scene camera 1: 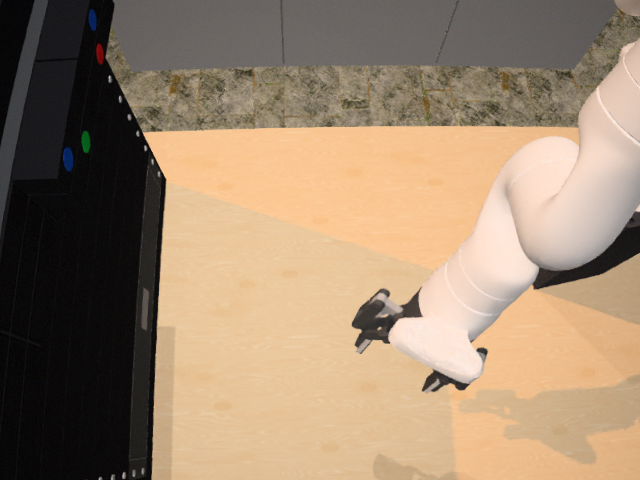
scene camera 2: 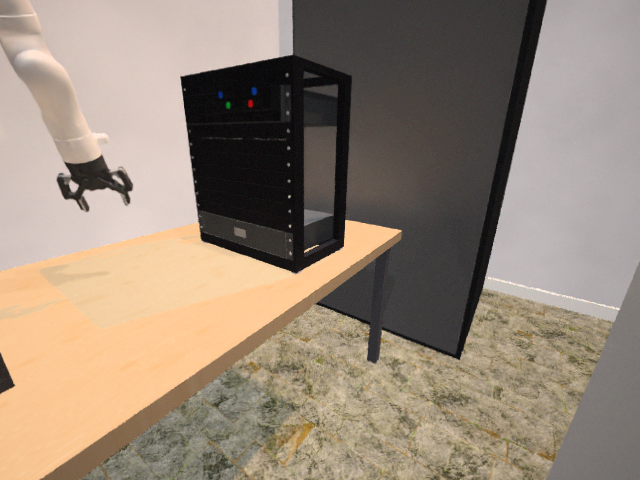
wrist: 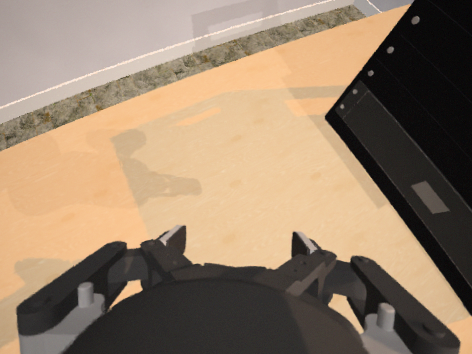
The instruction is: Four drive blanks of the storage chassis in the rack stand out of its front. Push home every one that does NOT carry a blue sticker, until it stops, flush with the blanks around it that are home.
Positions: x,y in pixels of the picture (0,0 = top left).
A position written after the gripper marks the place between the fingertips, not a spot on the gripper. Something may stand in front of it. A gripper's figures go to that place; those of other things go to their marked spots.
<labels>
The gripper (scene camera 1: pixel 393 366) is 68 cm from the lens. A black rack (scene camera 1: pixel 87 279): 63 cm from the lens.
</labels>
